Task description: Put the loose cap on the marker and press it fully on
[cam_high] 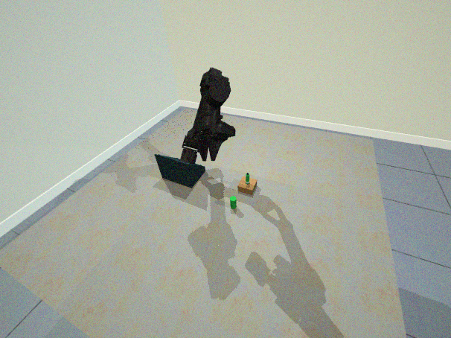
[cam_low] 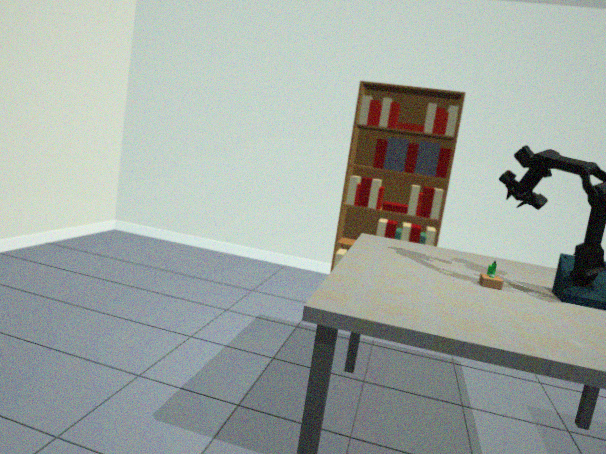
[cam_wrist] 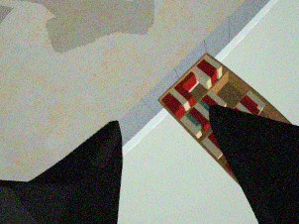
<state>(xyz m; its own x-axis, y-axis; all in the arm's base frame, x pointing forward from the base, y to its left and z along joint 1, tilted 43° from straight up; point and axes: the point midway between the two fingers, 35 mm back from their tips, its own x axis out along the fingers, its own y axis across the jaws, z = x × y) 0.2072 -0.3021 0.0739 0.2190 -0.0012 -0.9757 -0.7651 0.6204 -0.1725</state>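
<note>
Right now the green cap is 50 mm ahead of my gripper tip, 80 mm to the left of it and 280 mm below it. Round my gripper tip: marker: 70 mm ahead, 200 mm to the left, 230 mm below; then block: 70 mm ahead, 200 mm to the left, 290 mm below.
</note>
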